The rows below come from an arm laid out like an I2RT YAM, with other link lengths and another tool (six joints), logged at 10 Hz.
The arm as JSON. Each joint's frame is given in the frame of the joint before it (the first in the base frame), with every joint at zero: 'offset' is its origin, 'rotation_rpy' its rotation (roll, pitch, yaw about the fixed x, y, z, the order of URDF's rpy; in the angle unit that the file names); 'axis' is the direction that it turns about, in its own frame. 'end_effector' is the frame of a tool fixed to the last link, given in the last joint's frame.
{
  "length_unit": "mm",
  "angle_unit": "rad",
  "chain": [
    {
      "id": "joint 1",
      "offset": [
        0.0,
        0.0,
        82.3
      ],
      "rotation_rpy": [
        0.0,
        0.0,
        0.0
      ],
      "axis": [
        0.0,
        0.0,
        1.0
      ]
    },
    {
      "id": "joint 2",
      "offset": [
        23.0,
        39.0,
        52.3
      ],
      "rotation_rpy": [
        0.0,
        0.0,
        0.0
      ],
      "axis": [
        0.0,
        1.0,
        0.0
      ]
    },
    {
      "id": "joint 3",
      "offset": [
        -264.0,
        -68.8,
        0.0
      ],
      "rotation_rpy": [
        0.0,
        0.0,
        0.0
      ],
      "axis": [
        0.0,
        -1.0,
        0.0
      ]
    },
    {
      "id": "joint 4",
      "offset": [
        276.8,
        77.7,
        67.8
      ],
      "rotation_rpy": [
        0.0,
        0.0,
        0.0
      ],
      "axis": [
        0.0,
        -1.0,
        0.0
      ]
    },
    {
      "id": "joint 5",
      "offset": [
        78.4,
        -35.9,
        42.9
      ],
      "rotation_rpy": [
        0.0,
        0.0,
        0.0
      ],
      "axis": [
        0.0,
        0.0,
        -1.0
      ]
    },
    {
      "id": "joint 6",
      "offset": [
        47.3,
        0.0,
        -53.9
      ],
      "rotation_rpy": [
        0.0,
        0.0,
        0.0
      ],
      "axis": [
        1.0,
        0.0,
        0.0
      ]
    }
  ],
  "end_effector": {
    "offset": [
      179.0,
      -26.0,
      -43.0
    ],
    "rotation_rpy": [
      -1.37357,
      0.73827,
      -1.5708
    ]
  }
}
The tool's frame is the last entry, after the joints.
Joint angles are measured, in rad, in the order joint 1, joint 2, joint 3, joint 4, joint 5, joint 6. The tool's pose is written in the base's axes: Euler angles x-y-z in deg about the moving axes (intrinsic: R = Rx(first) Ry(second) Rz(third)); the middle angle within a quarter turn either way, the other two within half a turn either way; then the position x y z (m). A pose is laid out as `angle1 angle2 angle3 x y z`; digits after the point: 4 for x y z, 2 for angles.
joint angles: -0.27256, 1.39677, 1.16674, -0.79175, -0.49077, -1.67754
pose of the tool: -144.25 40.86 28.80 0.4402 -0.0364 0.1544
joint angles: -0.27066, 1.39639, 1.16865, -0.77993, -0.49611, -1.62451
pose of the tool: -143.98 41.91 31.09 0.4418 -0.0363 0.1561
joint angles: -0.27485, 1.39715, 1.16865, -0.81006, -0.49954, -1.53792
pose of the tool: -145.04 41.44 37.88 0.4316 -0.0366 0.1480
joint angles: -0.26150, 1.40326, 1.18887, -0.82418, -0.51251, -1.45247
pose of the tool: -144.33 41.65 41.85 0.4306 -0.0292 0.1504
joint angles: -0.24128, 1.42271, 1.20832, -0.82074, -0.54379, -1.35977
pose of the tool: -142.06 41.62 45.02 0.4338 -0.0157 0.1508
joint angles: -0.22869, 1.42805, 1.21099, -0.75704, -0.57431, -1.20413
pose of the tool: -139.78 44.67 49.97 0.4444 -0.0075 0.1571
